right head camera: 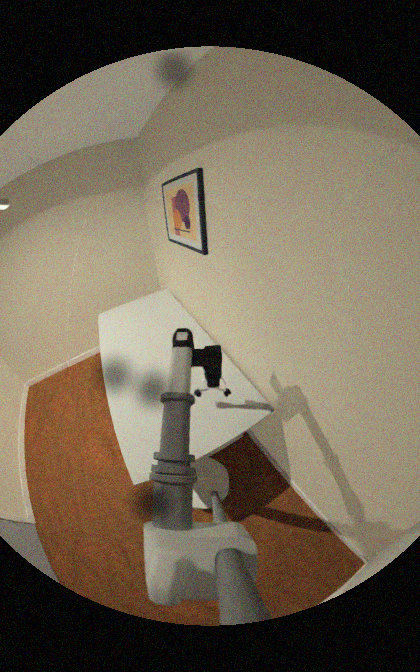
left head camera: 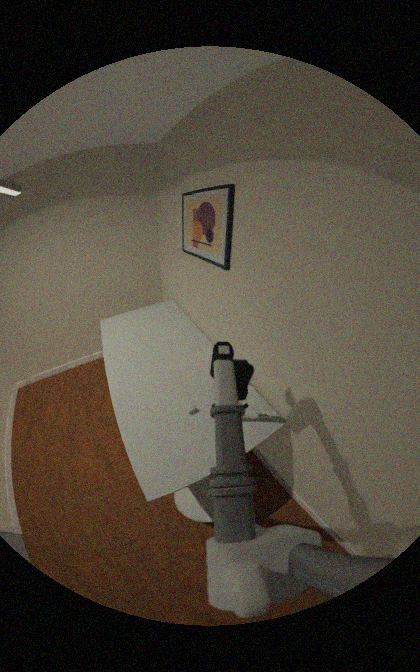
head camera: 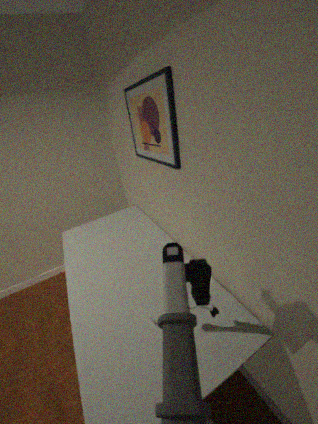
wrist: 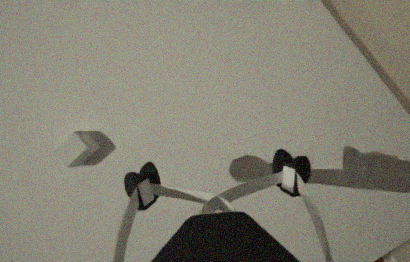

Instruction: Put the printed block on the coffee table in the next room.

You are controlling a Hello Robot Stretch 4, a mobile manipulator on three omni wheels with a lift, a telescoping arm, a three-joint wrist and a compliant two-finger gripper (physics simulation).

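Seen in the pictures: gripper, fingertip midpoint: (head camera: pixel 197 314) (wrist: pixel 215 170); robot's base at its link origin: (left head camera: pixel 203 494).
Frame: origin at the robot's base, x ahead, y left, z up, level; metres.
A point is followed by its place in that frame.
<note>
The printed block (wrist: pixel 80 149) {x 0.414, y 0.053, z 0.713 m} is small and pale grey, and lies on a white table top (wrist: pixel 190 65) {x 0.516, y -0.096, z 0.684 m} (head camera: pixel 110 290) {x 0.597, y 0.339, z 0.684 m} (left head camera: pixel 145 380) {x 0.598, y 0.340, z 0.684 m} (right head camera: pixel 135 332), left of and beyond the left fingertip in the wrist view. In the left head view the block (left head camera: pixel 194 411) {x 0.408, y 0.047, z 0.693 m} shows as a small grey spot left of the arm. My gripper (wrist: pixel 215 170) {x 0.381, y -0.123, z 0.770 m} (right head camera: pixel 212 392) is open, its two fingertips wide apart with no object between them. It hangs above the table near the wall side, apart from the block. The arm partly hides the gripper in the head and left head views. The coffee table cannot be made out as such.
A wall (head camera: pixel 260 175) {x 0.501, y -0.353, z 1.310 m} (right head camera: pixel 310 280) runs along the table's right side, with a framed picture (head camera: pixel 150 117) {x 1.057, y -0.001, z 1.501 m} (left head camera: pixel 207 227) {x 1.033, y -0.015, z 1.449 m} (right head camera: pixel 184 212) on it. Brown floor (head camera: pixel 35 340) {x 0.630, y 1.281, z -0.036 m} (left head camera: pixel 65 450) {x 0.166, y 1.316, z -0.036 m} (right head camera: pixel 65 440) lies left of the table. The arm's shadow falls on the table and wall.
</note>
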